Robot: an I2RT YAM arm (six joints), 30 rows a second.
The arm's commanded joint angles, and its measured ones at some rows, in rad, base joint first. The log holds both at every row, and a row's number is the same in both.
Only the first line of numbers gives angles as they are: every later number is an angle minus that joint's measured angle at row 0.
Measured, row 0: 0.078 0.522 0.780 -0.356 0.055 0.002
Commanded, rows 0 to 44: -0.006 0.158 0.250 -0.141 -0.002 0.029; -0.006 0.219 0.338 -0.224 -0.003 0.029; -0.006 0.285 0.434 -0.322 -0.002 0.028; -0.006 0.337 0.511 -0.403 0.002 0.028; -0.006 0.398 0.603 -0.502 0.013 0.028; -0.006 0.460 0.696 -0.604 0.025 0.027; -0.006 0.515 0.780 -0.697 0.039 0.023; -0.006 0.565 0.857 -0.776 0.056 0.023; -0.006 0.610 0.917 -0.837 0.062 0.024; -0.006 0.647 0.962 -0.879 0.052 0.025; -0.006 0.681 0.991 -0.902 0.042 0.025; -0.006 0.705 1.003 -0.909 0.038 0.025; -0.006 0.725 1.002 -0.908 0.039 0.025; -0.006 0.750 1.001 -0.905 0.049 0.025; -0.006 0.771 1.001 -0.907 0.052 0.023; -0.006 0.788 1.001 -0.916 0.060 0.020; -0.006 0.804 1.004 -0.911 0.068 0.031; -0.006 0.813 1.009 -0.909 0.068 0.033; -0.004 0.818 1.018 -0.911 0.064 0.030; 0.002 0.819 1.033 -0.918 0.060 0.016; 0.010 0.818 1.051 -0.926 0.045 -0.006; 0.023 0.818 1.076 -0.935 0.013 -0.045; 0.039 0.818 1.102 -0.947 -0.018 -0.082; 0.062 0.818 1.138 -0.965 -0.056 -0.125; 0.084 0.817 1.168 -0.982 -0.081 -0.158; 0.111 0.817 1.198 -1.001 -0.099 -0.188; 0.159 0.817 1.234 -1.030 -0.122 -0.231; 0.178 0.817 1.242 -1.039 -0.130 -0.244; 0.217 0.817 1.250 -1.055 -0.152 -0.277; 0.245 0.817 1.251 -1.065 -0.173 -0.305; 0.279 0.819 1.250 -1.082 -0.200 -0.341; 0.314 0.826 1.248 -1.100 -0.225 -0.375; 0.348 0.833 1.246 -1.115 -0.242 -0.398; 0.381 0.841 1.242 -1.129 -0.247 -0.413; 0.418 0.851 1.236 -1.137 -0.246 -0.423; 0.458 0.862 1.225 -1.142 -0.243 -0.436; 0.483 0.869 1.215 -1.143 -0.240 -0.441; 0.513 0.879 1.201 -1.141 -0.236 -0.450; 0.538 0.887 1.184 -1.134 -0.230 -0.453; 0.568 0.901 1.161 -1.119 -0.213 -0.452; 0.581 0.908 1.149 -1.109 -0.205 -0.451; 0.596 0.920 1.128 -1.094 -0.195 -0.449; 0.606 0.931 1.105 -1.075 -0.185 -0.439; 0.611 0.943 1.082 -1.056 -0.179 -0.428; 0.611 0.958 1.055 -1.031 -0.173 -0.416
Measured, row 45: 0.598 0.923 1.113 -1.066 -0.204 -0.415
